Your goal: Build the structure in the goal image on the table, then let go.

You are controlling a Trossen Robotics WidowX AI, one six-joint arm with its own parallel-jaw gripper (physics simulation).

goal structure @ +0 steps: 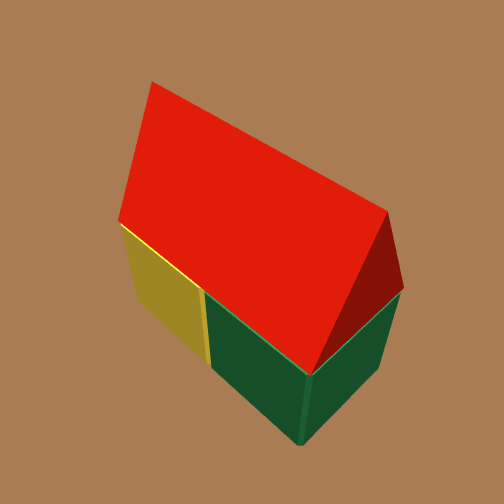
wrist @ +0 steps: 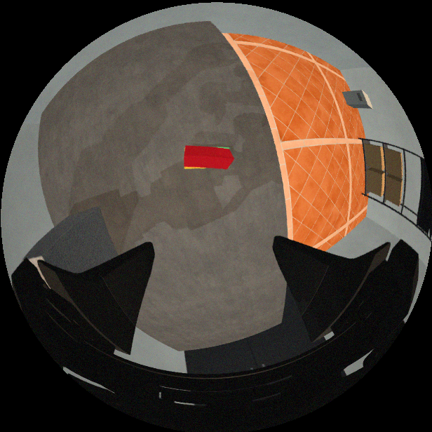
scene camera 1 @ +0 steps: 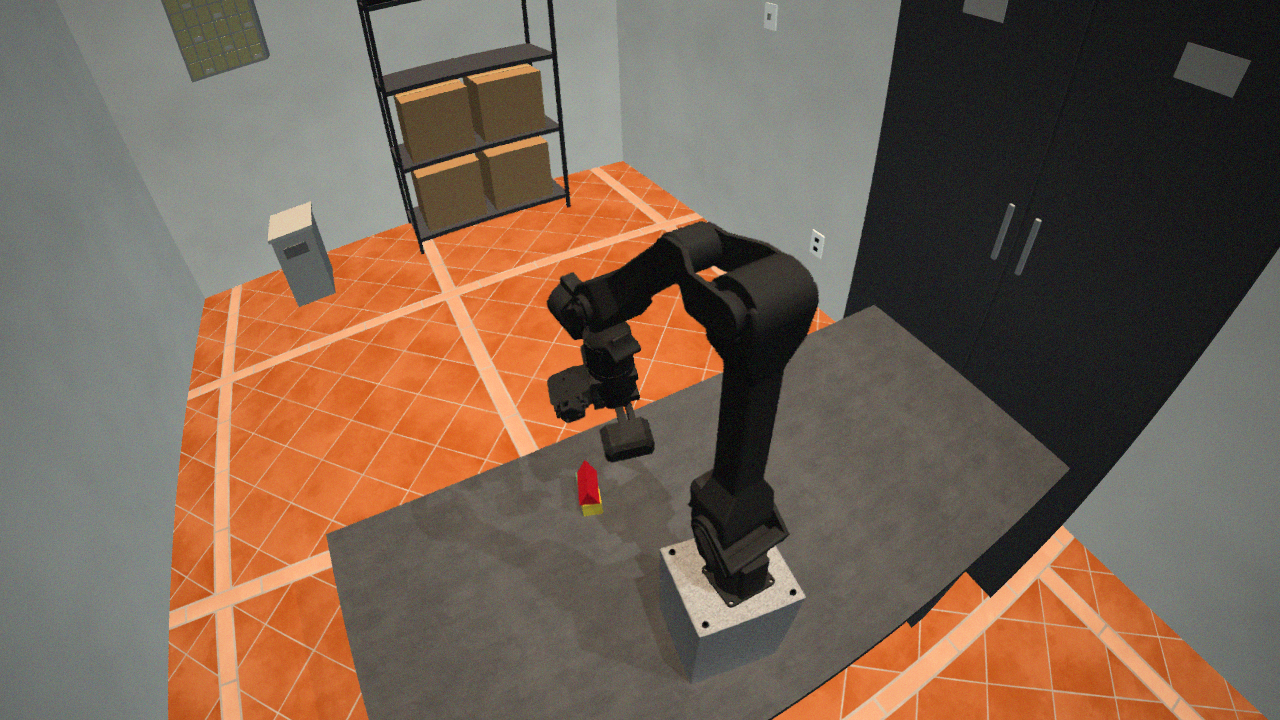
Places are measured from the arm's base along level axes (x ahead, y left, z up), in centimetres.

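Where they show: arm's base at its link origin: (scene camera 1: 738, 576).
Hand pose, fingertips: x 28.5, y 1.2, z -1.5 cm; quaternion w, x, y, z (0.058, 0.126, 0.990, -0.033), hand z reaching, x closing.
Each offset is from my fingertips to the top centre of the thing. Level surfaces: height alone.
A red roof-shaped block @(dz -11.5, dx +2.9, dy +5.2 cm) (scene camera 1: 587, 483) (wrist: 207, 157) lies on top of a yellow block @(dz -14.8, dx +1.3, dy +5.6 cm) (scene camera 1: 591, 509) on the table @(dz -18.0 cm) (scene camera 1: 429, 608) (wrist: 210, 310). A thin green edge (wrist: 223, 148) shows beside the red block in the wrist view; the green piece is mostly hidden under it. A thin strip of the yellow block also shows along the red block's other side there. My gripper (scene camera 1: 628, 438) (wrist: 213, 246) is open and empty. It hangs above the table, apart from the blocks, to their upper right in the scene view.
My arm's pale-topped base block (scene camera 1: 733, 658) stands on the table, right of the blocks. Beyond the table are a grey bin (scene camera 1: 306, 265) (wrist: 354, 99), a shelf rack (scene camera 1: 474, 67) with boxes, and a tall dark cabinet (scene camera 1: 966, 179).
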